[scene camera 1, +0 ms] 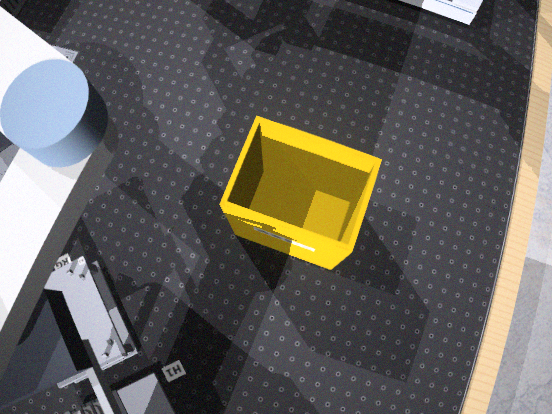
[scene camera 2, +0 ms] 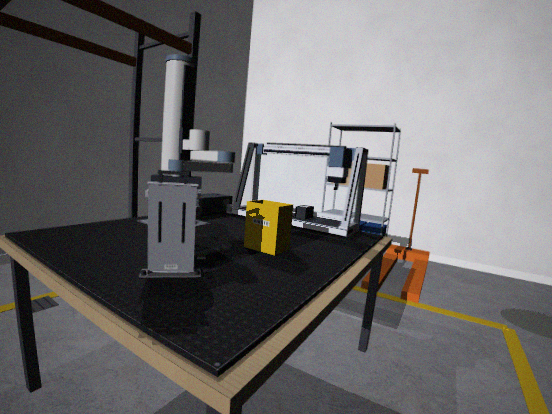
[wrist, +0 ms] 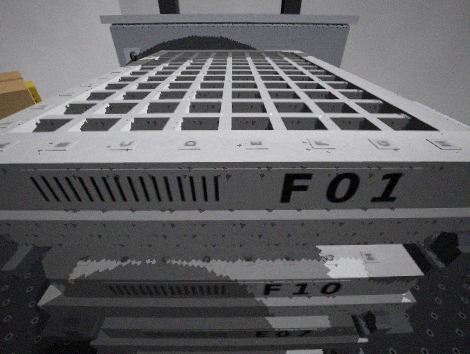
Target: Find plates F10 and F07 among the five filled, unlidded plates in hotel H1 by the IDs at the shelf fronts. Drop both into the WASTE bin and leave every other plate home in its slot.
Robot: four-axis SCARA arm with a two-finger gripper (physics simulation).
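Frame: origin at the arm's base, x right, y ahead, z up, level; metres.
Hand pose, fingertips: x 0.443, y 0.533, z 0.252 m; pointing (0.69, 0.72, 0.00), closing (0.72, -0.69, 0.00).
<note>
Each offset is from my fingertips to the top centre of the thing. "pt": to the spot under its first point.
Plate F01 {dx -0.015, dy -0.012, dz +0.026 m} [wrist: 250, 192] fills the width of the wrist view, unlidded, with its well grid and ID facing the camera. Plate F10 {dx -0.015, dy -0.012, dz -0.002 m} [wrist: 245, 289] sits below it, partly in shadow. A third plate {dx -0.015, dy -0.012, dz -0.030 m} [wrist: 220, 331] under that has a dim ID that looks like E07. F07 cannot be made out. Hotel H1 [scene camera 2: 172, 225] [wrist: 305, 40] shows as a grey upright tower in scene camera 2. My gripper [scene camera 2: 176, 177] is open and empty by the hotel's top; its fingertips are hidden. The yellow WASTE bin {dx -0.417, dy +0.113, dz -0.040 m} [scene camera 1: 335, 256] [scene camera 2: 281, 230] stands upright, open at the top, with no plate showing inside.
The arm's blue cap [scene camera 1: 45, 107] hangs over the left. A grey nest {dx -0.143, dy -0.150, dz -0.170 m} [scene camera 1: 92, 310] and the H1 label {pt dx -0.124, dy +0.014, dz -0.239 m} [scene camera 1: 173, 371] are at the lower left. A gantry machine [scene camera 2: 353, 192] stands behind the bin. The wooden table edge [scene camera 1: 500, 310] runs down the right.
</note>
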